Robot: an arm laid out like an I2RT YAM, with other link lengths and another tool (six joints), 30 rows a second.
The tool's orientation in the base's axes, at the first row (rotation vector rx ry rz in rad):
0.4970 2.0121 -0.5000
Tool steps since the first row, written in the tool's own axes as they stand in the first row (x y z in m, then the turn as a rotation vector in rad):
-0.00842 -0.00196 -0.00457 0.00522 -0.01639 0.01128
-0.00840 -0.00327 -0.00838 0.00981 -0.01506 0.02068
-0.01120 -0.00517 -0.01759 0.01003 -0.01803 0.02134
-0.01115 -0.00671 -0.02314 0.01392 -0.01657 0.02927
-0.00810 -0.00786 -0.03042 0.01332 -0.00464 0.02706
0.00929 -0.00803 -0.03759 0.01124 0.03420 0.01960
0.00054 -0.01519 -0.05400 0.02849 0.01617 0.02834
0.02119 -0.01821 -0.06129 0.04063 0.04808 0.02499
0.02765 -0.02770 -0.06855 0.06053 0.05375 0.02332
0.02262 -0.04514 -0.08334 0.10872 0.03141 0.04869
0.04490 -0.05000 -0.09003 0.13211 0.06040 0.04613
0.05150 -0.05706 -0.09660 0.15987 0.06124 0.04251
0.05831 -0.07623 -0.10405 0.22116 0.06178 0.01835
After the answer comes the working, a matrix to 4 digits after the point.
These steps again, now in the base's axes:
-0.00054 -0.00035 0.00976 -0.00306 -0.01897 -0.00734
-0.00397 0.00061 0.01163 0.00232 -0.02227 -0.01579
-0.01032 0.00358 0.01850 0.00110 -0.02507 -0.01586
-0.01514 0.00528 0.02116 0.00581 -0.02757 -0.02305
-0.02233 0.00865 0.02189 0.01089 -0.01653 -0.02322
-0.03536 0.01477 0.00978 0.02729 0.01951 -0.02355
-0.04700 0.01640 0.02587 0.01614 0.00220 -0.04014
-0.06310 0.02066 0.01133 0.02538 0.03225 -0.05388
-0.07628 0.01755 0.01023 0.01829 0.04062 -0.07150
-0.09394 0.01027 0.02377 0.00284 0.01509 -0.12224
-0.11133 0.01290 0.00778 0.00603 0.04384 -0.14585
-0.12277 0.01146 0.00590 -0.00857 0.05032 -0.16885
-0.14143 0.00044 0.00594 -0.05308 0.07223 -0.21221

The tool's axes in the first row as the columns of a matrix, in the base's axes (rounded; the answer above uses it unrounded):
-0.4490 0.5356 0.7152
0.1385 0.8325 -0.5365
-0.8827 -0.1418 -0.4480

